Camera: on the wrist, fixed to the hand. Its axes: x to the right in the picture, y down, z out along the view.
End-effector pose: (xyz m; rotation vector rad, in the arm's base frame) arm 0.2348 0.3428 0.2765 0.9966 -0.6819 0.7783
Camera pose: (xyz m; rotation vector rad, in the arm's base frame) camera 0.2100 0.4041 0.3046 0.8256 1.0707 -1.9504
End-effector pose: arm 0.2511 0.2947 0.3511 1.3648 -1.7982 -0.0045
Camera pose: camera 0.2336 0.3164 0.4173 -2.2786 -1.6093 1.4318
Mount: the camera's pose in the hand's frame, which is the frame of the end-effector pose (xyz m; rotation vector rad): 0.0242 0.0536 -0.0413 -0.0530 -0.0952 -3.0854
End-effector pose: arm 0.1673 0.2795 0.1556 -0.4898 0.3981 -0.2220
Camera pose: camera 0.1777 0.3014 0.0879 0.6613 0.7832 2.7969
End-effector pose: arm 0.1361 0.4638 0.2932 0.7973 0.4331 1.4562
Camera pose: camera 0.0718 0.4924 0.3078 -0.3890 0.7326 -1.4498
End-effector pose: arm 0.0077 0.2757 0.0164 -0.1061 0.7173 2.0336
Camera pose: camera -0.0574 0.2517 -0.0022 -0.5819 -0.1351 -0.9316
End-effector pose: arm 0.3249 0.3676 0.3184 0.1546 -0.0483 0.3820
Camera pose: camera 0.3280 0.4322 0.2870 0.0418 0.1180 -2.7021
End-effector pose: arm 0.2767 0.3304 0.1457 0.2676 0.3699 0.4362
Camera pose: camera 0.2612 0.3953 0.1192 -0.5120 0.2819 -2.5750
